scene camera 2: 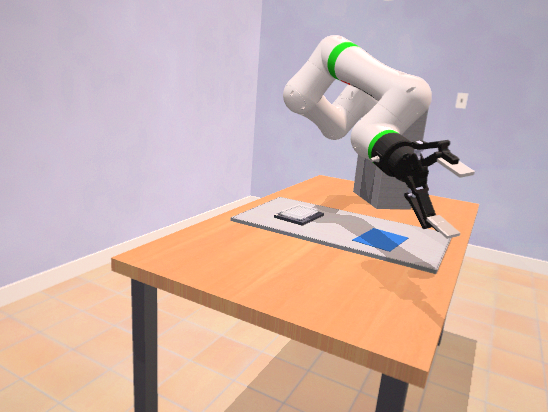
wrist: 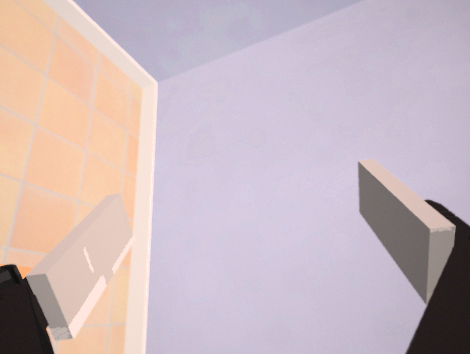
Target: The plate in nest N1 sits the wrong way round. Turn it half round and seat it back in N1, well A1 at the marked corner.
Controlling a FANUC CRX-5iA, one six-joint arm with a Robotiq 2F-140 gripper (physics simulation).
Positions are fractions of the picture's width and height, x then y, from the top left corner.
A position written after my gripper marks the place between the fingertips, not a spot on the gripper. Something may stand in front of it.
my gripper: scene camera 2 0.84, 0.50; wrist 0.51, 0.57
